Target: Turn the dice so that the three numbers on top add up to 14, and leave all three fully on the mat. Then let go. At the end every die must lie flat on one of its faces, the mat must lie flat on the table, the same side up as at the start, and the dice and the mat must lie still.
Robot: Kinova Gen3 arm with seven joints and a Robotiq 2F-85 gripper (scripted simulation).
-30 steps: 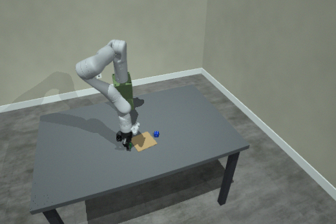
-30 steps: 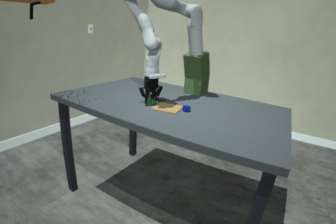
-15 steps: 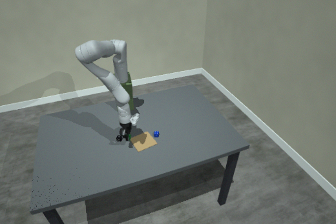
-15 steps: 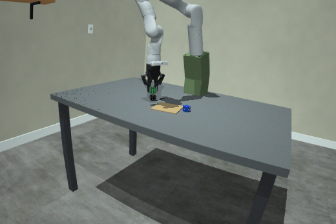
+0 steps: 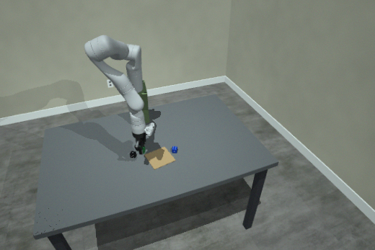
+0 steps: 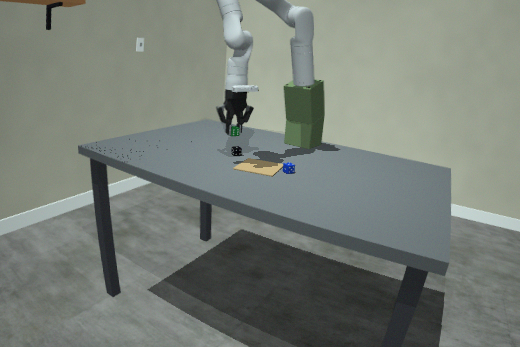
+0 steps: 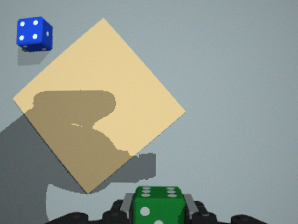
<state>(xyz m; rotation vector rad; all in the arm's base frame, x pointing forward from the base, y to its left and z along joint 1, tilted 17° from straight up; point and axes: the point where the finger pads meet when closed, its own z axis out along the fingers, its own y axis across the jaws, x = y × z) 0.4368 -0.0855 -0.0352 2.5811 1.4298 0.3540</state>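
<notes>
My gripper is now 120 mm above the tan mat, 100 mm to the right of it and 20 mm past it. The rest, counted from my hand: black die 100 mm below, 90 mm behind, 40 mm to the right; then blue die 200 mm to the left, 100 mm below, 30 mm behind; then green die right at my hand.
</notes>
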